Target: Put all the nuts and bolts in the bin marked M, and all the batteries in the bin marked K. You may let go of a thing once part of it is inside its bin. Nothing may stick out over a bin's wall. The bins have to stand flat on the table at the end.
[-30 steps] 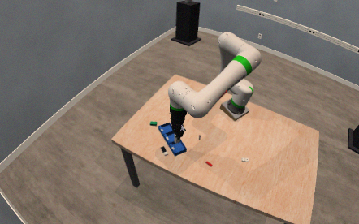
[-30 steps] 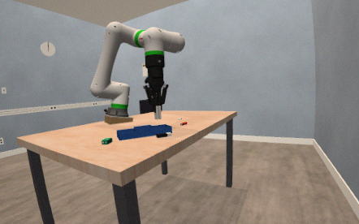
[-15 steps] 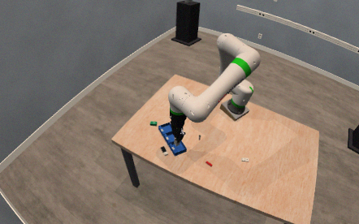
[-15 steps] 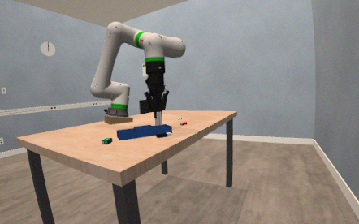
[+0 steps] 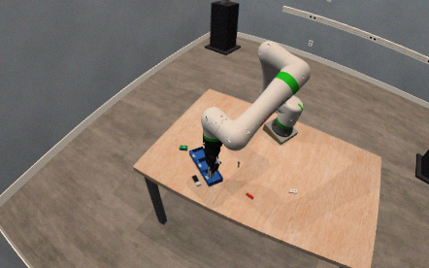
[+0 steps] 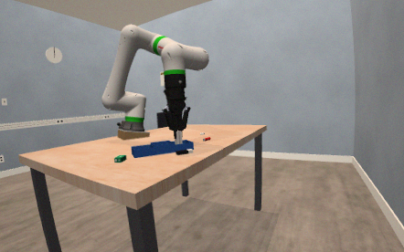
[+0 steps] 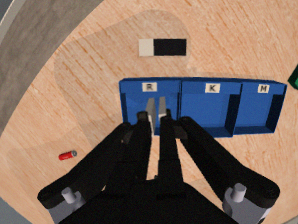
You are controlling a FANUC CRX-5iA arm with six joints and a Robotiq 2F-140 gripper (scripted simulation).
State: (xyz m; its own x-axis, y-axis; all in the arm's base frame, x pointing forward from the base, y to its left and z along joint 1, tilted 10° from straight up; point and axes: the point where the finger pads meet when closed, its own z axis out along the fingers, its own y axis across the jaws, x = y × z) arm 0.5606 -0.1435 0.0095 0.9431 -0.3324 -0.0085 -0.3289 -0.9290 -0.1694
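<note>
Now: hand 170 mm past the small dark bolt, 70 mm to the right of it and 40 mm above it. From my hand the other things lie so: red battery: 20 mm behind, 230 mm to the left, 40 mm below; then green battery: 50 mm behind, 260 mm to the right, 40 mm below; then joined blue bins: 30 mm behind, 70 mm to the right, 30 mm below.
</note>
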